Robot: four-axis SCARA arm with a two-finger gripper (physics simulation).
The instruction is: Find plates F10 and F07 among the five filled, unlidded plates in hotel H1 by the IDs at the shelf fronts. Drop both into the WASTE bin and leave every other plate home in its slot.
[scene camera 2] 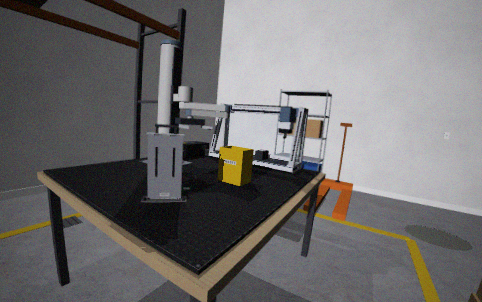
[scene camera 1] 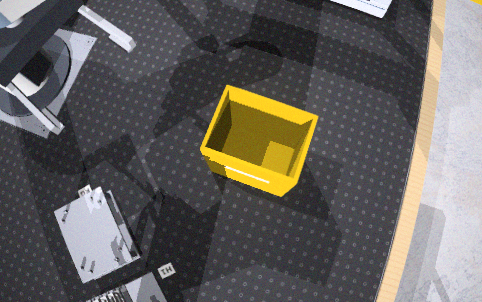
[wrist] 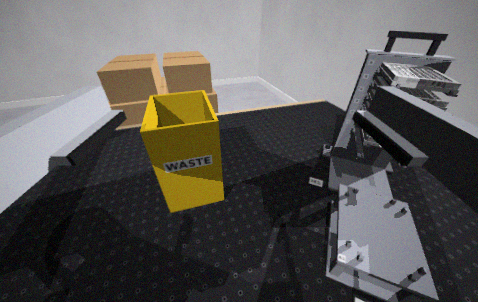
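Seen in the pictures: gripper, between the fingertips: point(scene camera 2: 201, 128) point(scene camera 1: 94, 85) point(wrist: 239, 101); arm's base, origin of its link: point(scene camera 1: 32, 74).
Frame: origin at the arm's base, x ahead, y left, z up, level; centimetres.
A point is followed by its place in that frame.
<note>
My gripper point(scene camera 1: 95, 87) {x 40.4, y -6.5, z 30.7 cm} point(wrist: 239, 101) {x 40.4, y -6.5, z 30.7 cm} is open and empty, fingers wide apart, at the left in scene camera 1, between the arm's base and the WASTE bin. The yellow WASTE bin point(scene camera 1: 270, 104) {x 64.7, y 2.7, z 20.6 cm} point(scene camera 2: 235, 167) {x 68.5, y -8.6, z 11.3 cm} point(wrist: 190, 185) {x 56.6, y -1.8, z 8.2 cm} stands upright, open at the top; no plate shows inside its visible part. Hotel H1 point(scene camera 1: 146, 290) {x 52.2, y -37.3, z 2.1 cm} point(scene camera 2: 165, 187) {x 59.3, y -49.0, z 6.8 cm} point(wrist: 360, 90) {x 60.9, y -42.8, z 21.6 cm} is cut off in scene camera 1 and shows its back in scene camera 2. Stacked plates point(wrist: 420, 75) {x 49.8, y -40.6, z 27.8 cm} show at the right in the wrist view, the lower ones partly hidden by the right finger. Their IDs are unreadable.
A low grey stand with pegs point(scene camera 1: 97, 235) {x 39.8, y -29.6, z 7.3 cm} point(wrist: 375, 220) {x 39.5, y -30.8, z 7.3 cm} stands beside the hotel. The arm's column point(scene camera 2: 166, 85) {x 4.3, y -6.1, z 57.8 cm} rises behind the hotel in scene camera 2. A gantry machine point(scene camera 2: 300, 145) {x 84.6, y 60.4, z 21.7 cm} stands beyond the bin. Cardboard boxes point(wrist: 130, 77) point(wrist: 187, 72) are behind the bin, past the table edge.
</note>
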